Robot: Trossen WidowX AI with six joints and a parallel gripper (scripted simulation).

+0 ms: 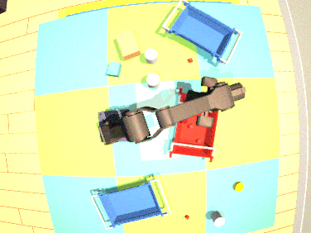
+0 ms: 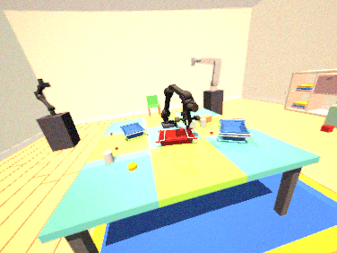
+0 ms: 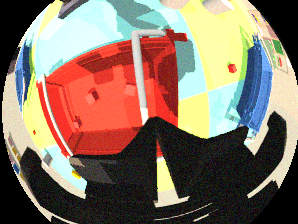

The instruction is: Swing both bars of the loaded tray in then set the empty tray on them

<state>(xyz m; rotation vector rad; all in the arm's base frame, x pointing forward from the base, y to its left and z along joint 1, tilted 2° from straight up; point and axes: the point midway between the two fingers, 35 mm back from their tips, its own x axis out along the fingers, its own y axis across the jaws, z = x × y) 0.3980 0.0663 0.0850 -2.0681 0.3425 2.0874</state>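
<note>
Now: gripper tip 37 cm past the blue tray, 42 cm to the left of it and 4 cm above it. Also, from my gripper tip: teal block 35 cm behind, 22 cm to the left, 6 cm below; then tan block 27 cm behind, 32 cm to the left, 6 cm below; then yellow disc 17 cm ahead, 44 cm to the right, 8 cm below.
</note>
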